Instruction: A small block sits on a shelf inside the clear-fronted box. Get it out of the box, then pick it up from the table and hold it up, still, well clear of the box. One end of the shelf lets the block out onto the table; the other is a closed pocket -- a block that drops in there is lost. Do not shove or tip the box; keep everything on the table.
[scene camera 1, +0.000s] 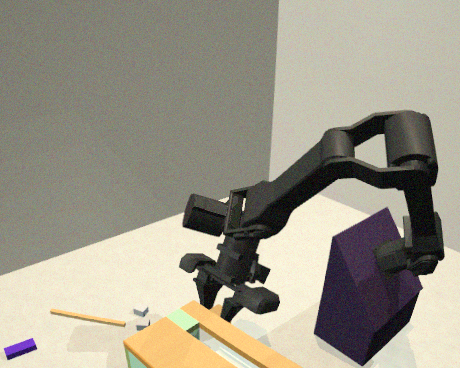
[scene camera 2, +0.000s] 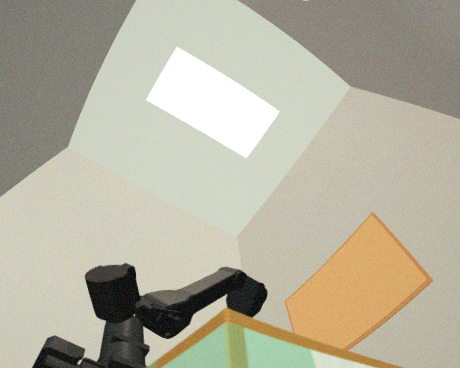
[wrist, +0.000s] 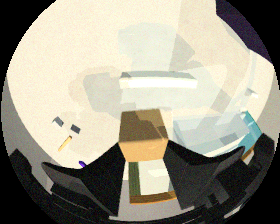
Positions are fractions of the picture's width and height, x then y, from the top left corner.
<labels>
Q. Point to a block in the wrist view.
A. At 0.51, 0.61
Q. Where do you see the gripper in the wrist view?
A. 0.51, 0.64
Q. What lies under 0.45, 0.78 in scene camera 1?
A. The gripper.
</labels>
